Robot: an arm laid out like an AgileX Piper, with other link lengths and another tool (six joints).
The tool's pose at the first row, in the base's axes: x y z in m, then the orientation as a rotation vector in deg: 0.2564 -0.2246 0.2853 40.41 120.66 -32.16
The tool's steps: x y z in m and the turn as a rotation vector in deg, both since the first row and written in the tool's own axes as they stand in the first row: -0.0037 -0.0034 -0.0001 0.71 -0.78 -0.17; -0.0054 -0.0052 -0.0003 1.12 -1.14 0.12; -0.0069 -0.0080 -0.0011 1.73 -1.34 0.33; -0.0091 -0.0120 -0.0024 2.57 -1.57 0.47; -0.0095 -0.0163 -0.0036 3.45 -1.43 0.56
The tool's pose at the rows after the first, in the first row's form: 0.2560 -0.2281 0.2889 40.31 119.91 -33.21; 0.2555 -0.2298 0.2906 40.69 119.38 -33.59; 0.2540 -0.2318 0.2927 41.16 119.00 -34.18; 0.2518 -0.2347 0.2958 41.67 118.59 -35.07; 0.2485 -0.2372 0.2974 42.31 118.53 -35.94
